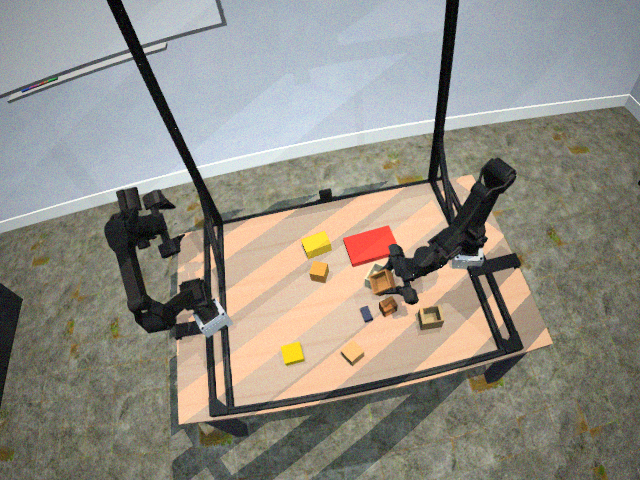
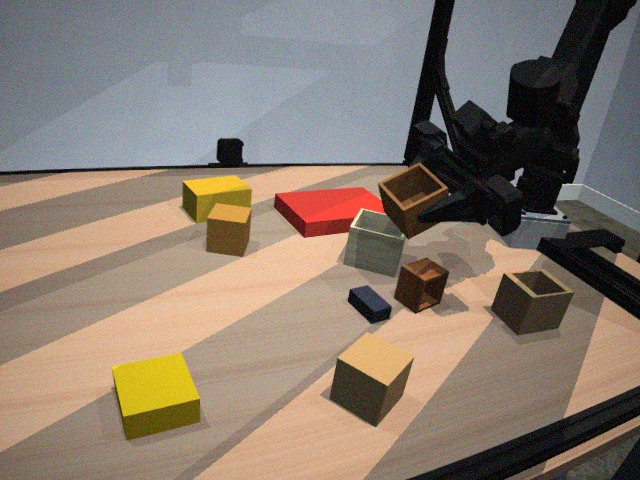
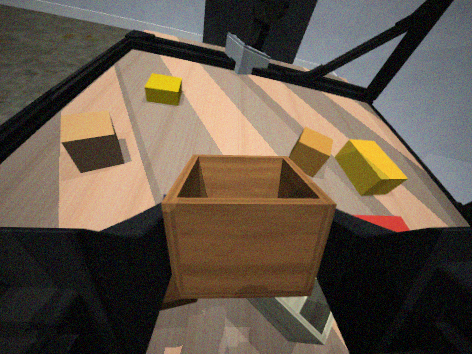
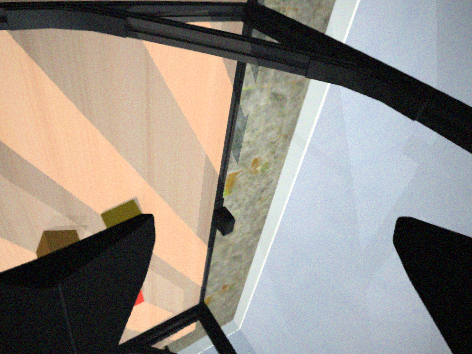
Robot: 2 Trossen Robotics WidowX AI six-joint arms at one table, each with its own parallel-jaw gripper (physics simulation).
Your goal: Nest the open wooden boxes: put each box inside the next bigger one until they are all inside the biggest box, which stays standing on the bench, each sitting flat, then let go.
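Where they show: left gripper, between the fingertips: (image 1: 378, 284) (image 2: 404, 204) (image 3: 240, 199); right gripper, between the fingertips: (image 1: 179, 221) (image 4: 275, 228); left arm's base, origin of its link: (image 1: 468, 247) (image 2: 533, 205); right arm's base, origin of its link: (image 1: 208, 313) (image 3: 249, 44).
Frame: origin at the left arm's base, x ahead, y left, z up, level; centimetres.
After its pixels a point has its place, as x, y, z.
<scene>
My left gripper (image 1: 383, 280) {29.9, 18.9, 5.4} (image 2: 416, 198) {29.9, 18.9, 5.4} (image 3: 240, 199) {29.9, 18.9, 5.4} is shut on a brown open box (image 1: 382, 283) {28.8, 17.6, 3.8} (image 2: 411, 209) {30.2, 22.3, 6.2} (image 3: 245, 245) {26.4, 18.1, 7.7}, tilted in the air with its opening up. It hangs beside and partly over a grey-green open box (image 2: 371, 253) {31.6, 15.2, -3.4} (image 3: 280, 318) {26.4, 12.3, -3.0}, which stands upright on the bench. A small reddish-brown open box (image 1: 387, 306) {26.8, 22.9, -1.4} (image 2: 410, 286) {28.4, 23.2, -3.3} lies on its side, its opening facing sideways. An olive-tan open box (image 1: 430, 322) {13.1, 27.8, -0.8} (image 2: 529, 312) {15.1, 28.4, -2.8} stands upright at the right. My right gripper (image 1: 176, 222) {88.0, 15.5, 28.8} (image 4: 275, 228) {88.0, 15.5, 28.8} is open and empty, away from the boxes.
A red slab (image 1: 368, 245) {34.7, -1.0, -3.7} (image 2: 323, 209) {36.5, 1.4, -3.7} lies behind the grey-green box. Yellow blocks (image 1: 316, 244) {52.7, 1.1, -1.7} (image 1: 292, 353) {54.6, 40.6, -3.4}, an orange-brown block (image 1: 318, 271) {50.3, 12.0, -1.2} (image 2: 227, 232) {50.6, 13.4, -2.8}, a tan block (image 1: 352, 353) {36.1, 39.3, -1.2} (image 2: 372, 377) {37.1, 41.0, -1.2} and a dark blue block (image 1: 366, 313) {33.3, 24.5, -4.4} (image 2: 369, 303) {33.7, 25.5, -4.4} lie around. Black frame bars (image 1: 310, 401) {46.9, 54.7, -4.6} edge the bench.
</scene>
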